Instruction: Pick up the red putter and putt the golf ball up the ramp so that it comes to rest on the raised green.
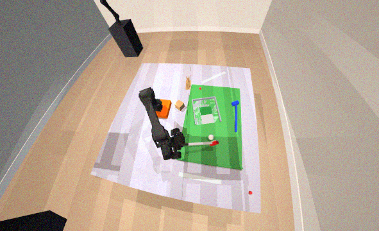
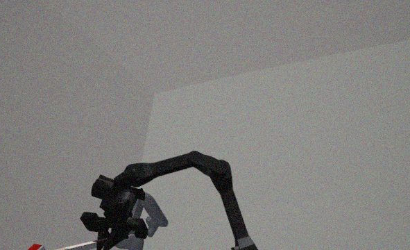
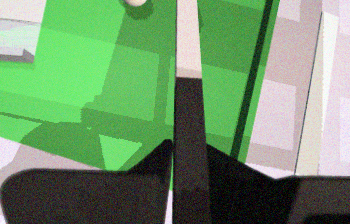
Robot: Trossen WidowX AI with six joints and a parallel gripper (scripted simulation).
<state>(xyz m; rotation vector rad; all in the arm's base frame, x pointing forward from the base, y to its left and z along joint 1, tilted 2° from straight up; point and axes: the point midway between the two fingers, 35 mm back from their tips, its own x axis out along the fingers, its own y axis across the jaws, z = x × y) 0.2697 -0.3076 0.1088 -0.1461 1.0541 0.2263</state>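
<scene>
The red putter lies 10 cm ahead of my gripper tip, 3 cm to the left of it and 1 cm below it. Round my gripper tip: white golf ball (19 cm ahead, 11 cm to the left, 10 cm below); green mat (19 cm ahead, 27 cm to the left, 12 cm below); tan cube (11 cm behind, 36 cm to the left, 9 cm below).
</scene>
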